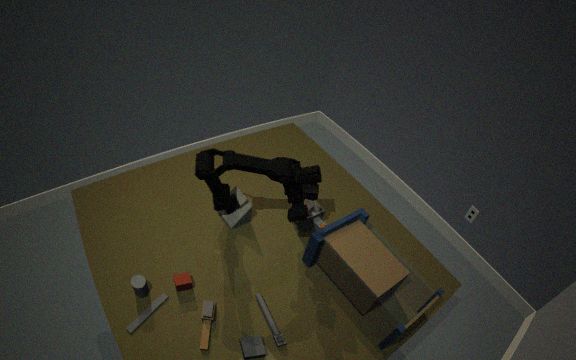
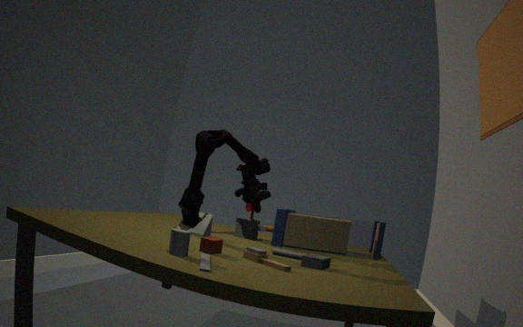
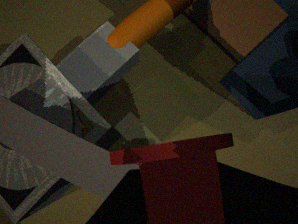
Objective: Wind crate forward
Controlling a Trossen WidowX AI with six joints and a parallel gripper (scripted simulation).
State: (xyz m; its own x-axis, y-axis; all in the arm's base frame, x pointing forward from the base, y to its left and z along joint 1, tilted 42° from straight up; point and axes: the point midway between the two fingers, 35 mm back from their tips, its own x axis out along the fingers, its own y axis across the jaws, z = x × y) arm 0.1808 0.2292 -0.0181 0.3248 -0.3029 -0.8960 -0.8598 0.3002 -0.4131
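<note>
Now: the grey crank handle 3 cm behind my gripper tip, 2 cm to the left of it and 3 cm below it. Round my gripper tip: grey block (37 cm ahead, 37 cm to the right, 11 cm below); grey winch (7 cm behind, 6 cm to the left, 10 cm below); red grip (1 cm behind, 1 cm to the right).
</note>
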